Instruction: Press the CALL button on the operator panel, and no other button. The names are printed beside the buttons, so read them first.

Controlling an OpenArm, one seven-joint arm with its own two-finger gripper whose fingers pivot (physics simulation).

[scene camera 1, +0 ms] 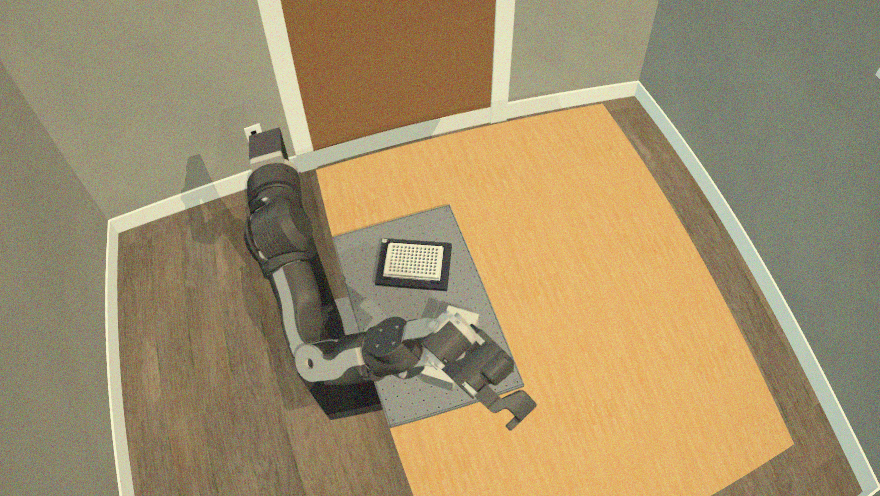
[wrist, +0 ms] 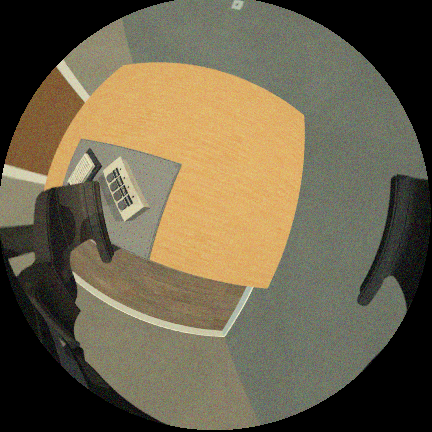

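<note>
The operator panel (scene camera 1: 462, 314) (wrist: 136, 194) is a cream box on the grey perforated board (scene camera 1: 351, 246) (wrist: 162, 172). In the wrist view it shows a row of several dark buttons with dark name labels beside them; the names are too small to read, so I cannot tell which button is CALL. In the scene view the arm covers most of the panel, and its buttons are hidden. My gripper (wrist: 207, 237) is open and empty, with its fingers wide apart. It hangs above the board's near right corner, to one side of the panel and apart from it.
A cream well plate (scene camera 1: 412, 261) (wrist: 82, 168) sits on a black base on the same board, beside the panel. The light wood table top (scene camera 1: 603, 258) (wrist: 225, 150) extends past the board. The arm (scene camera 1: 308, 295) reaches across the board's left edge.
</note>
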